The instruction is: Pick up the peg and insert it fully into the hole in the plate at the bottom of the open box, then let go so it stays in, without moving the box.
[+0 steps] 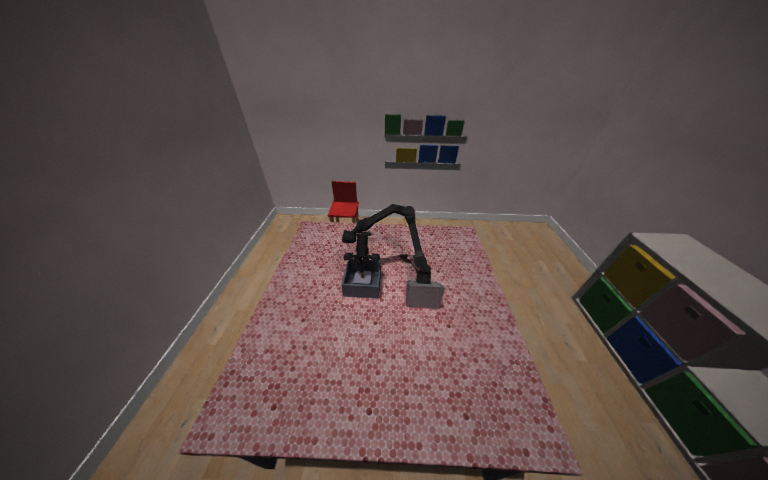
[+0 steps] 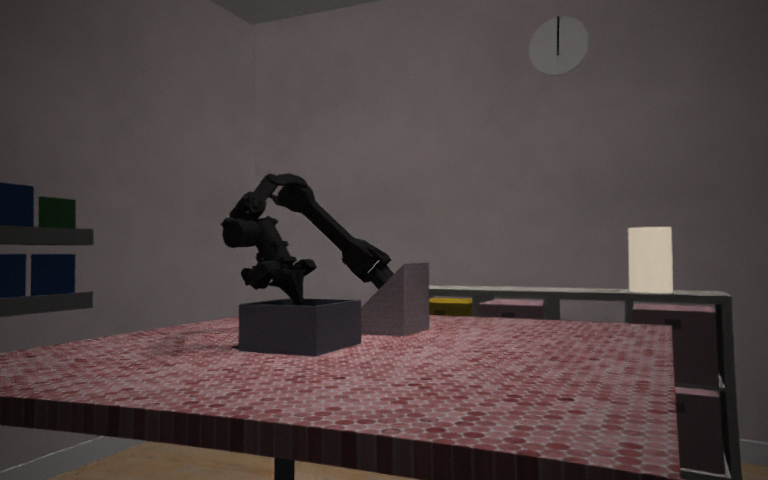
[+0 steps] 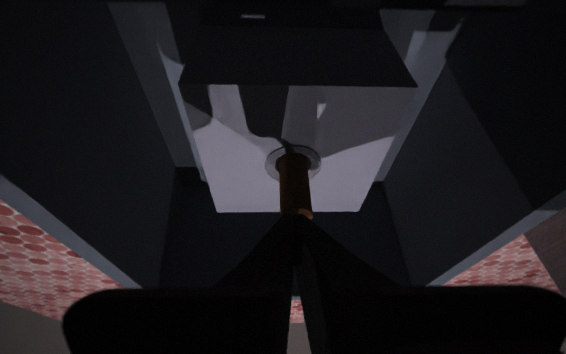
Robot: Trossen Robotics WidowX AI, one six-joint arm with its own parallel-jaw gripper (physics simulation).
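Seen in the pictures: gripper, fingertip midpoint: (image 1: pixel 361 272) (image 2: pixel 300 304) (image 3: pixel 292 224); arm's base, origin of the base link: (image 1: pixel 424 283) (image 2: pixel 391 288).
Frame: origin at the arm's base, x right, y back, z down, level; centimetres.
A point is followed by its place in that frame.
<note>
The orange-brown peg (image 3: pixel 294 185) {x 4.2, y -33.1, z 3.6 cm} stands upright in the ringed hole of the pale plate (image 3: pixel 240 185) {x 1.5, y -35.5, z 5.4 cm} (image 1: pixel 359 279) {x 1.5, y -34.2, z 5.5 cm}, with a good length of it showing above the plate. The plate lies at the bottom of the open dark box (image 1: pixel 362 290) {x -5.9, y -30.9, z 4.9 cm} (image 2: pixel 277 331) {x 2.3, y -42.4, z 6.7 cm} (image 3: pixel 440 140) {x 4.2, y -24.5, z 7.4 cm}. My gripper (image 3: pixel 292 224) {x 3.7, y -33.2, z 2.0 cm} (image 2: pixel 298 300) {x 3.7, y -33.2, z 2.0 cm} is shut with nothing between its fingers. It points down into the box, and its closed tips are at the top end of the peg, covering part of that end. Whether the tips touch the peg I cannot tell.
The box stands on the pink patterned table top (image 1: pixel 373 367) {x -39.2, y -19.0, z 11.2 cm} (image 2: pixel 481 384) {x -45.0, y -50.0, z 11.2 cm}. The arm's grey wedge-shaped base (image 1: pixel 423 296) {x -7.3, y 0.0, z 1.3 cm} (image 2: pixel 404 300) {x -7.9, y -7.4, z 2.5 cm} stands beside the box. The box walls rise around the fingers. A red chair (image 1: pixel 343 208) stands beyond the table.
</note>
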